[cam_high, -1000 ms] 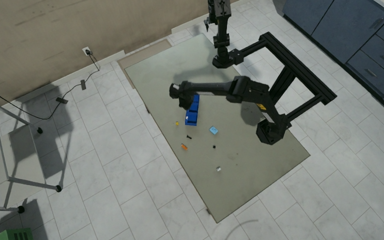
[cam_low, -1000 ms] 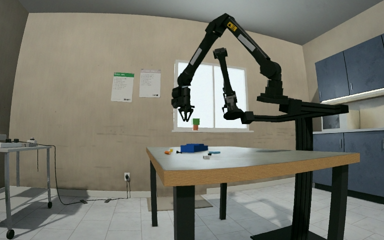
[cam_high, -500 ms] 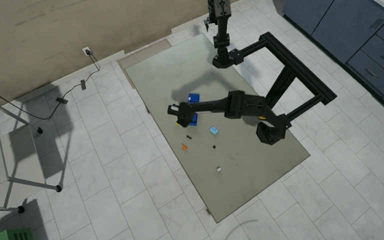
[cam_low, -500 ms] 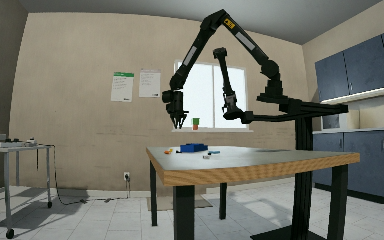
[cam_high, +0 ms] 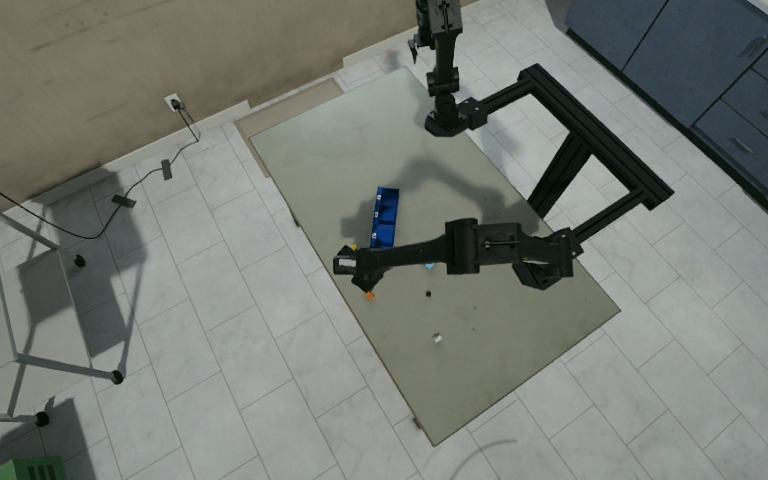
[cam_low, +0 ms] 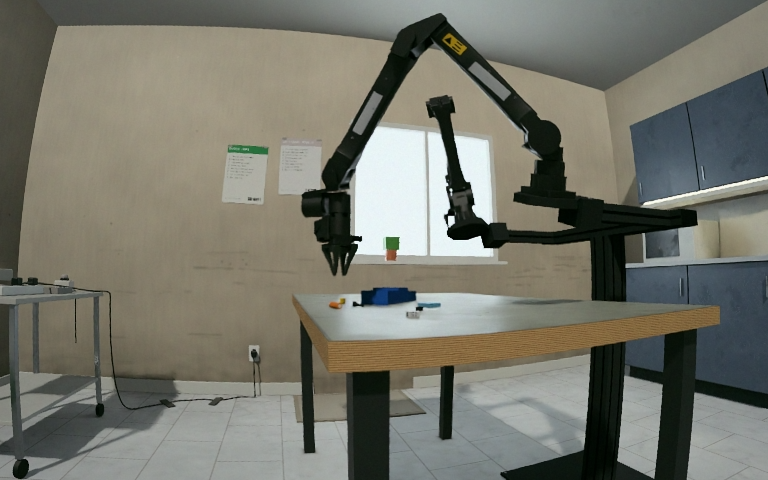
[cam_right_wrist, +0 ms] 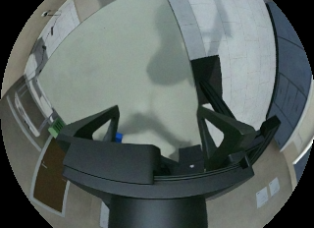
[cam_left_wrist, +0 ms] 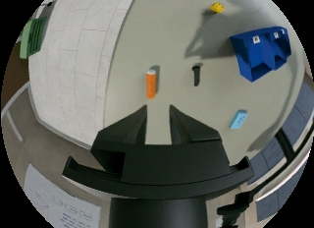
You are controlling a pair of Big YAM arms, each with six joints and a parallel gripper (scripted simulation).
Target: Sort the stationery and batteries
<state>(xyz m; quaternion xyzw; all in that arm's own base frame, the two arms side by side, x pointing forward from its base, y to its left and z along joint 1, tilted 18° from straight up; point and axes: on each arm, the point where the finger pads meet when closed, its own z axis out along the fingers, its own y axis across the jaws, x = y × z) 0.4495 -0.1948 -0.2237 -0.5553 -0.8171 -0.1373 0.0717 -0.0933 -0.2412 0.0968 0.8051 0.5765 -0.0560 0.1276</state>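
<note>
Now: the orange battery 10 mm ahead of my left hand, 10 mm to the left of it and 80 mm below it. The rest, counted from my left hand: black pen-like piece (50 mm behind, 50 mm to the right, 80 mm below); light blue pad (230 mm behind, 20 mm to the right, 80 mm below); yellow piece (10 mm behind, 180 mm to the right, 80 mm below).
</note>
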